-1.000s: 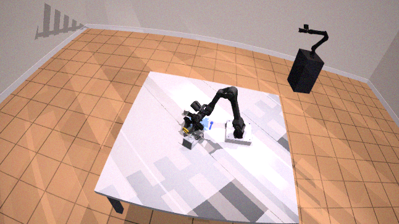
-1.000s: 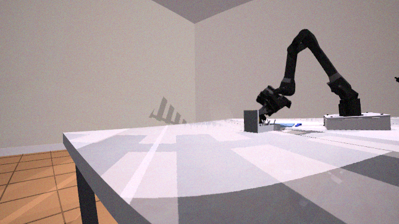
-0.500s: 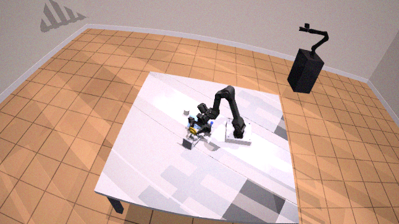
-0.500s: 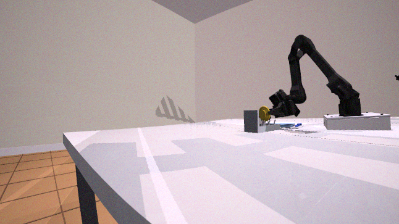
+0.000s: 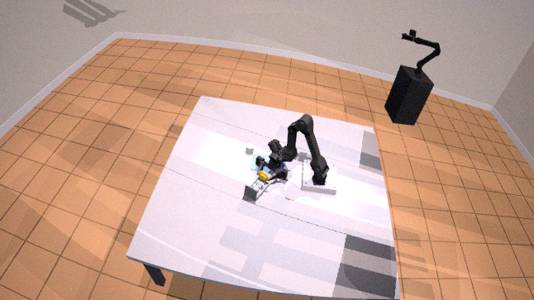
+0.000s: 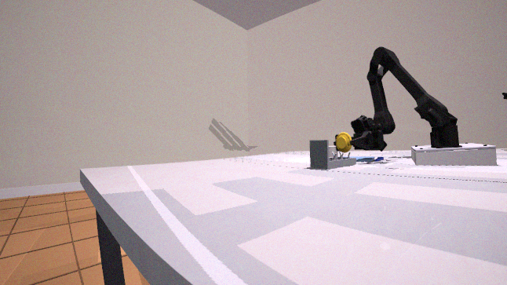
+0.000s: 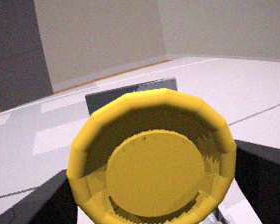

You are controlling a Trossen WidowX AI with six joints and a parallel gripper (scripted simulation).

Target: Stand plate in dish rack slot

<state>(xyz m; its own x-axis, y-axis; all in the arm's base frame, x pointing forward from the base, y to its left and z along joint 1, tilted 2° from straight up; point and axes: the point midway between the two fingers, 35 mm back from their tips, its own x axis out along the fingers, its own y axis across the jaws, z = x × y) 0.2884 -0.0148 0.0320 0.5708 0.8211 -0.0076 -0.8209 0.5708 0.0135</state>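
My gripper tip is 20 mm short of the dish rack, 30 mm to the right of it and 50 mm above it. Round my gripper tip: yellow plate: 10 mm to the right; then blue spoon: 120 mm behind, 140 mm to the right, 60 mm below; then light blue mat: 30 mm behind, 160 mm to the right, 70 mm below.
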